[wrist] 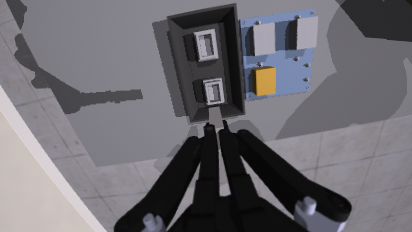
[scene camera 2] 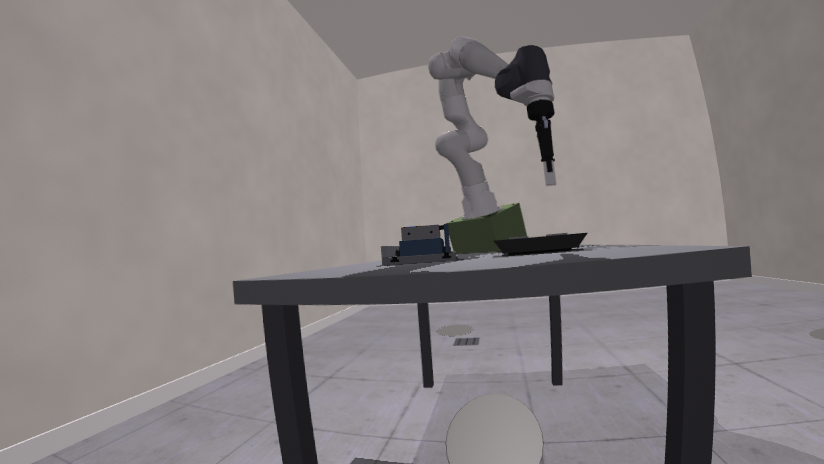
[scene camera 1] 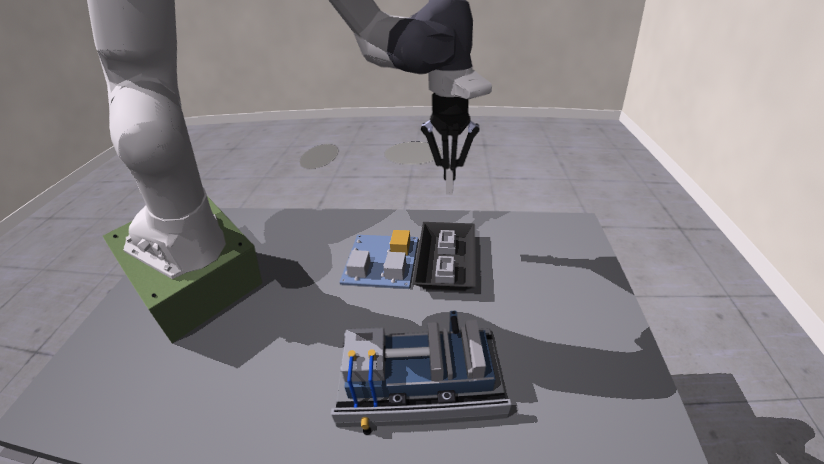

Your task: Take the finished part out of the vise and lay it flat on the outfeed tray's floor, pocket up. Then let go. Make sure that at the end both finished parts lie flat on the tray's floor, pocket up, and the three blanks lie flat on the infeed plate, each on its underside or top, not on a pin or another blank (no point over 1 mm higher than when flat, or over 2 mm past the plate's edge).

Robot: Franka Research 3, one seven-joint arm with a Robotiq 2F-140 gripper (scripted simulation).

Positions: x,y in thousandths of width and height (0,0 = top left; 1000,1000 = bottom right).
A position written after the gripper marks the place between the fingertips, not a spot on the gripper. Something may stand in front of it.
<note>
In view: the gripper (scene camera 1: 546,413) and a vise (scene camera 1: 490,796).
The gripper is seen too in the wrist view (wrist: 523,498) and in scene camera 2 (scene camera 2: 669,398).
</note>
